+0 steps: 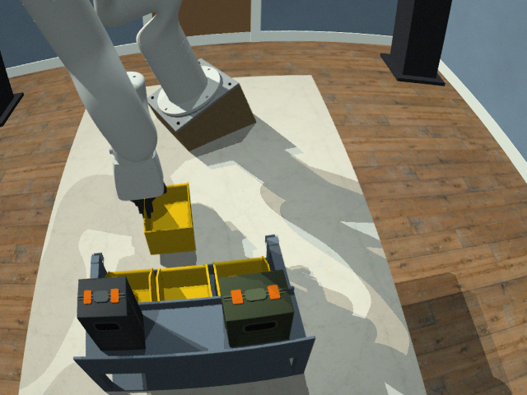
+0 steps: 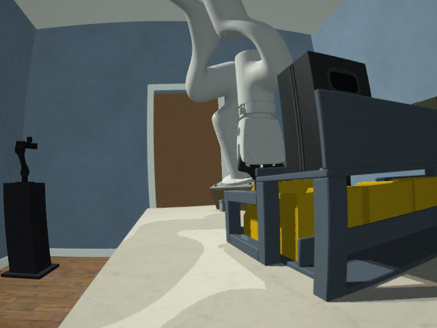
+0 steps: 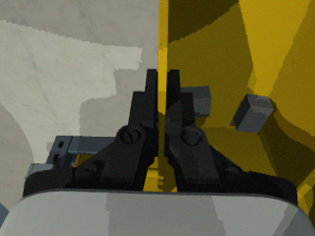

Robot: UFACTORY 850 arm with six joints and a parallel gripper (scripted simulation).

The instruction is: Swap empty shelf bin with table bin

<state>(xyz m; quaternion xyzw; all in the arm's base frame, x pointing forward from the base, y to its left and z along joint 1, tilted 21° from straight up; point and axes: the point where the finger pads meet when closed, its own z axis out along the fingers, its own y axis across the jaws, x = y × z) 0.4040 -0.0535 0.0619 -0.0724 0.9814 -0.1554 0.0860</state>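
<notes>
Right now the shelf lip is 11 cm ahead of my hand, 8 cm to the left of it and 7 cm below it. Round my hand: dark grey case 31 cm ahead, 1 cm to the right, 8 cm above; then green case 29 cm ahead, 22 cm to the left, 7 cm above.
</notes>
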